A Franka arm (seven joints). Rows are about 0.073 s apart.
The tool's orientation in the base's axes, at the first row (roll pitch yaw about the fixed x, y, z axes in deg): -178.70 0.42 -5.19
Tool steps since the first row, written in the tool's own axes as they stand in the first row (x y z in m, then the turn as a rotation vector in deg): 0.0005 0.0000 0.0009 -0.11 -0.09 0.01; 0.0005 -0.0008 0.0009 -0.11 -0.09 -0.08; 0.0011 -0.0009 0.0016 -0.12 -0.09 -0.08; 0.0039 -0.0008 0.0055 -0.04 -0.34 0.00; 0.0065 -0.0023 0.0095 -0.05 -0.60 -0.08; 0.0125 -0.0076 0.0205 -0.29 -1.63 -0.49; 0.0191 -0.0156 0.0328 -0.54 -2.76 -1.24; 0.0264 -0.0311 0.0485 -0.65 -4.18 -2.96; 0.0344 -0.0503 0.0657 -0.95 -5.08 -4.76; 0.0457 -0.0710 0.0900 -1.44 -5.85 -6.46; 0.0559 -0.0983 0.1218 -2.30 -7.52 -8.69; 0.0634 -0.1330 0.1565 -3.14 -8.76 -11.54
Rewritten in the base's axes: 0.0005 0.0000 -0.0009 -0.10 0.10 -0.01; 0.0006 0.0008 -0.0009 -0.10 0.10 0.08; 0.0012 0.0008 -0.0016 -0.11 0.10 0.08; 0.0039 0.0006 -0.0055 -0.01 0.34 0.01; 0.0066 0.0019 -0.0095 0.00 0.60 0.09; 0.0130 0.0069 -0.0204 -0.14 1.64 0.53; 0.0203 0.0146 -0.0326 -0.28 2.77 1.31; 0.0289 0.0297 -0.0480 -0.25 4.15 3.06; 0.0385 0.0485 -0.0648 -0.46 5.03 4.88; 0.0515 0.0686 -0.0887 -0.87 5.80 6.60; 0.0639 0.0956 -0.1199 -1.56 7.49 8.87; 0.0744 0.1303 -0.1539 -2.27 8.74 11.76
